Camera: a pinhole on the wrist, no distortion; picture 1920 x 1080 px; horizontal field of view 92.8 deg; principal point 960.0 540.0 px. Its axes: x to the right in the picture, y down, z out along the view. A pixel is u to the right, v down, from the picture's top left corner.
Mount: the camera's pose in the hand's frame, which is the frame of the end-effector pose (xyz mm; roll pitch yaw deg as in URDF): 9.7 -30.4 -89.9 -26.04 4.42 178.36
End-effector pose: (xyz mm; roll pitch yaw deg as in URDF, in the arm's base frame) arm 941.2 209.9 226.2 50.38 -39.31 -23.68
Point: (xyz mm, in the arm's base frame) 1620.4 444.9 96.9
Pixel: behind the camera
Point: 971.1 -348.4 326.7
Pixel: 440.9 777.0
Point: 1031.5 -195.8 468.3
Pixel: 62.1 501.7
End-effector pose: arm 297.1 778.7 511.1 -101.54 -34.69 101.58
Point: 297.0 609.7 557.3
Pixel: 1655.7 872.5
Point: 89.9 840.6 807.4
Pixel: 83.3 762.2
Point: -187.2 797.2 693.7
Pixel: 554.6 365.7
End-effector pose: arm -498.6 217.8 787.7 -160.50 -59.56 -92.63
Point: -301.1 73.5 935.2
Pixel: 132.5 734.5
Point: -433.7 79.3 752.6
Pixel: 755.6 49.6
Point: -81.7 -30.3 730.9
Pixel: 786.0 666.9
